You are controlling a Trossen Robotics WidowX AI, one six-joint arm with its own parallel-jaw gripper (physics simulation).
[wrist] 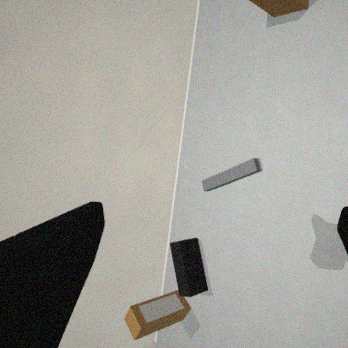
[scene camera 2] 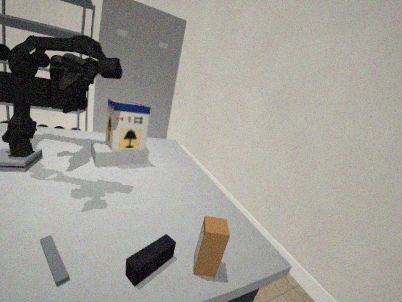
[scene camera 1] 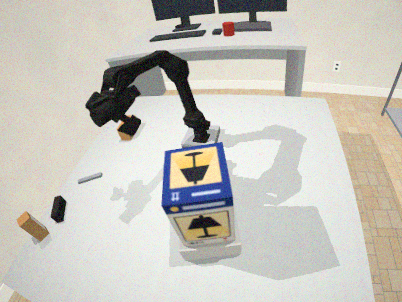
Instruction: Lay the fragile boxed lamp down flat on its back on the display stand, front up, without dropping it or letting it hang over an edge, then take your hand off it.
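Frame: origin at the arm's base, x ahead, y left, z up, level; metres.
Seen in the pictures: gripper, fingertip midpoint: [wrist: 222, 216] [scene camera 2: 62, 102] [scene camera 1: 107, 123]; arm's base, link origin: [scene camera 2: 21, 154] [scene camera 1: 201, 138].
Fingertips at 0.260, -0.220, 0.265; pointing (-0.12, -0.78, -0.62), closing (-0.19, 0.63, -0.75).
Observation:
Offsets run from my fingertips to a thing's top centre, as dx, dy, dz.
The boxed lamp @[+0.134, +0.389, +0.001] [scene camera 1: 197, 180] [scene camera 2: 128, 126] is a white box with a blue top and lamp pictures. It stands upright on the low grey display stand [scene camera 1: 210, 254] [scene camera 2: 119, 157] near the table's front. My gripper [scene camera 1: 114, 121] [scene camera 2: 89, 78] [wrist: 222, 216] is open and empty. It hangs above the table's far left side, well away from the box, over an orange block @[-0.270, -0.211, -0.225] [scene camera 1: 124, 135] [wrist: 279, 5]. In the wrist view only the two black fingers and the table edge show; the lamp box is out of that view.
A grey bar @[+0.073, -0.241, -0.293] [scene camera 1: 89, 177] [scene camera 2: 57, 265] [wrist: 231, 174], a black block @[+0.280, -0.265, -0.255] [scene camera 1: 58, 208] [scene camera 2: 150, 259] [wrist: 189, 266] and a second orange block @[+0.407, -0.281, -0.175] [scene camera 2: 212, 245] [wrist: 157, 314] lie near the table's left edge. The arm's base [scene camera 1: 201, 135] stands behind the box. A desk with monitors [scene camera 1: 230, 45] is beyond.

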